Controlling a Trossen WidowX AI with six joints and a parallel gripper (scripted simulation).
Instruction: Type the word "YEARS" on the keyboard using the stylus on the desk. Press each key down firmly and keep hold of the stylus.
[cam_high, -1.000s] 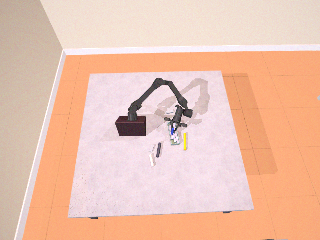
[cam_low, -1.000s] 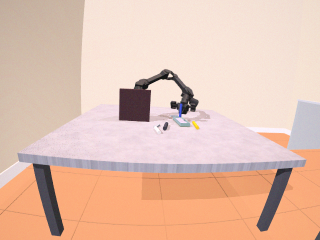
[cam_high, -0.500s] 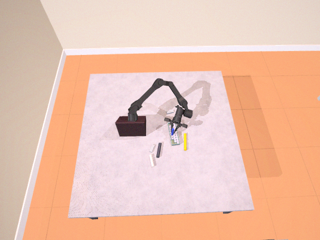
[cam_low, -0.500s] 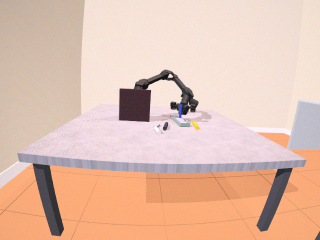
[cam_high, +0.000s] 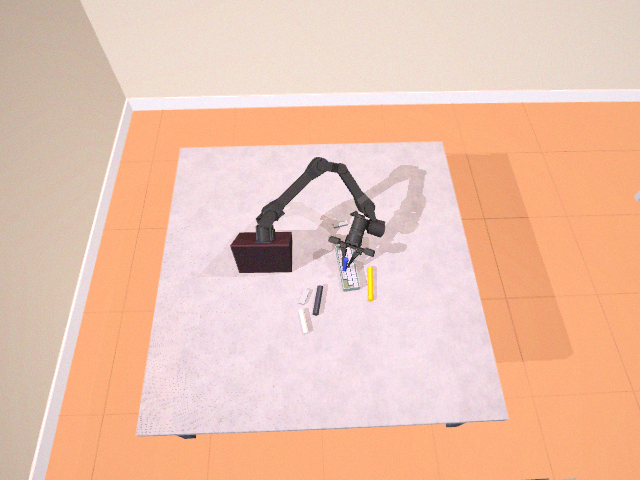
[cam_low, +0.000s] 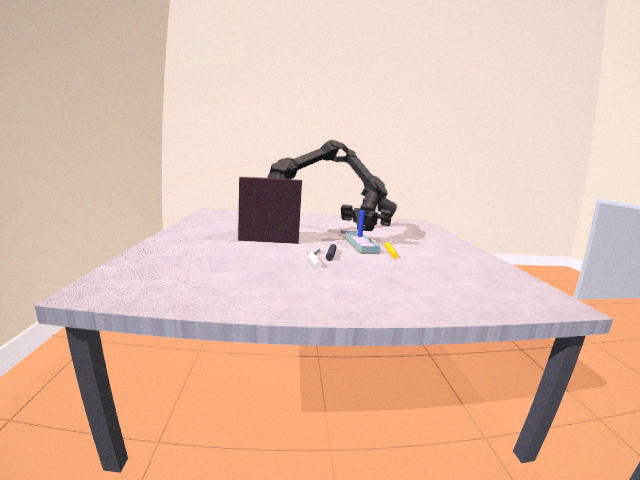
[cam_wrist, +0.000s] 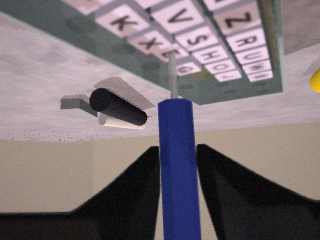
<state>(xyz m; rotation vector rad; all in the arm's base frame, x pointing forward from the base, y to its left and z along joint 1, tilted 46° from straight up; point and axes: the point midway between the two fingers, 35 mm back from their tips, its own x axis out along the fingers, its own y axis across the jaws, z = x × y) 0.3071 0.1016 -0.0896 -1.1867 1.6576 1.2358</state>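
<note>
Right now my gripper tip is 110 mm short of the yellow cylinder, 60 mm above it and 40 mm to the left of it. Round my gripper tip: black cylinder 130 mm to the right, 100 mm behind, 60 mm below; stylus tip 50 mm below; stylus 10 mm below.
</note>
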